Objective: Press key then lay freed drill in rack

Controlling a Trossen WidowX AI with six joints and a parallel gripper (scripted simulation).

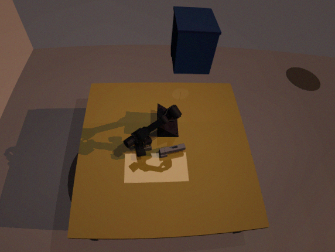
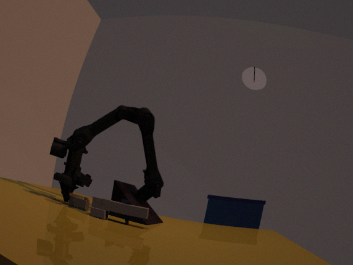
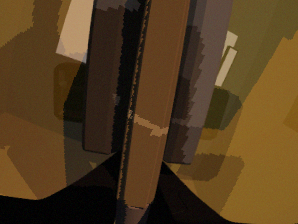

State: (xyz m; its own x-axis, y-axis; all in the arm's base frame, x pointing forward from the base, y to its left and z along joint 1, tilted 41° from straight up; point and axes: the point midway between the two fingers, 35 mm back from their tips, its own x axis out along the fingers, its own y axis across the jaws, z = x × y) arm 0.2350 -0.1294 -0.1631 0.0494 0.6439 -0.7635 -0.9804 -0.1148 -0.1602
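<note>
Right now my gripper tip is 1 cm past the drill stub, 4 cm to the right of it and 3 cm below it. Round my gripper tip: grey housing: 3 cm ahead, 23 cm to the left, 3 cm above; then dark key: 3 cm ahead, 26 cm to the left, 4 cm above; then dark block: 1 cm behind, 5 cm to the left, 1 cm above.
</note>
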